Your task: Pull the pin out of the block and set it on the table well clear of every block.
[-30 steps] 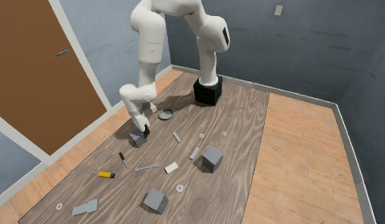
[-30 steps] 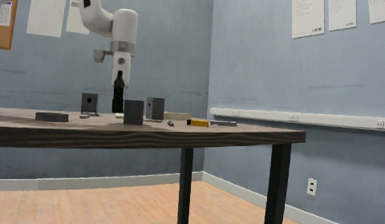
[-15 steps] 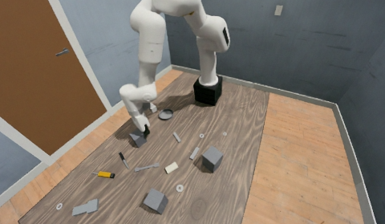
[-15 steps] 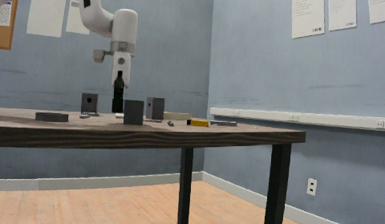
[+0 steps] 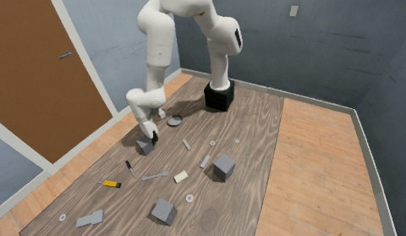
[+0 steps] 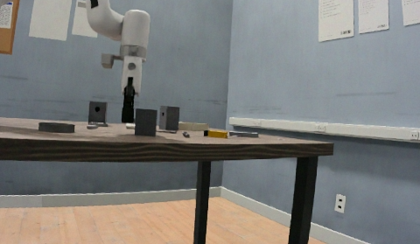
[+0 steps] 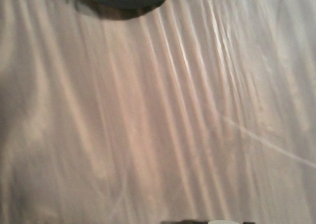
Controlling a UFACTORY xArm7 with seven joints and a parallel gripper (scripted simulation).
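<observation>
Now: the grey block 4 cm ahead of my hand, 2 cm to the right of it and 2 cm below it. Also, from my hand: round dish (19 cm behind, 4 cm below, 2 cm to the left); short bar (16 cm to the left, 5 cm below, 5 cm behind); cream pin (1 cm to the right, 1 cm below, 1 cm ahead).
</observation>
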